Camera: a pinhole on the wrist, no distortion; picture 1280 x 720 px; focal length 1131.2 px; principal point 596.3 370.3 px. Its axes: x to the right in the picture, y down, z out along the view. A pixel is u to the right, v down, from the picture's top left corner.
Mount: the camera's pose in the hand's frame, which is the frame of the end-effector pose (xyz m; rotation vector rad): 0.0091 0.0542 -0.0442 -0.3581 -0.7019 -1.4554
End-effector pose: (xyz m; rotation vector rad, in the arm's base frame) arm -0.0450 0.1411 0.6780 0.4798 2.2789 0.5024
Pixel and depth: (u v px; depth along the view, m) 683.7 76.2 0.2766
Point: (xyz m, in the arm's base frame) 0.1926 0.2890 0.7405
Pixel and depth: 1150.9 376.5 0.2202
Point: 0.1409 0.2526 0.6308
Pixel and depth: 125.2 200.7 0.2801
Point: 0.1346 0.3845 0.8269
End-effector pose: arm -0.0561 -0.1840 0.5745 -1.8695 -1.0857 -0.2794
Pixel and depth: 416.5 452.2 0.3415
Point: 0.1193 -0.1148 0.2640
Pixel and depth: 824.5 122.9 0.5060
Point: -0.0549 -0.0482 0.0768
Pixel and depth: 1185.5 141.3 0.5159
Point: -0.1778 0.0644 0.0878
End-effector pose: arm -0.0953 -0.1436 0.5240 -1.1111 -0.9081 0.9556
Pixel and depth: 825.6 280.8 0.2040
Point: -0.2589 -0.1282 0.4022
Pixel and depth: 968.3 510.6 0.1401
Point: -0.2013 -0.1030 0.4379
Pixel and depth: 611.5 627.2 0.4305
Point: -0.4250 0.0125 0.2674
